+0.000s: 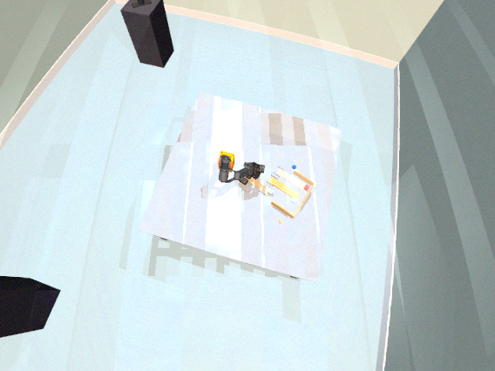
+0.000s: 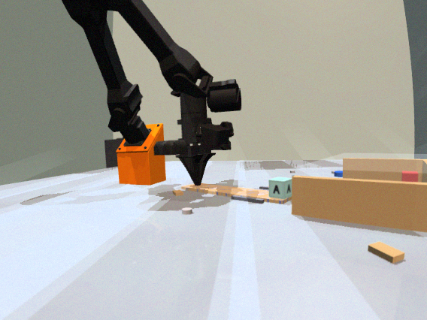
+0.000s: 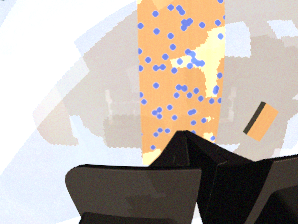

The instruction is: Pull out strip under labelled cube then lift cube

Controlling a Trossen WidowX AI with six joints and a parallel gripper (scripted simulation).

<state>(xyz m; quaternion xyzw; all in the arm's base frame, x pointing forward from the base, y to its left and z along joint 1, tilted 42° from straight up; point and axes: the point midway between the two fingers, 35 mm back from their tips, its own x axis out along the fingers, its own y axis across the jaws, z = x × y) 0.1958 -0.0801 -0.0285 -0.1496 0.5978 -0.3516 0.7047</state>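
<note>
The orange-dotted yellow strip is 28 cm ahead of my gripper tip.
</note>
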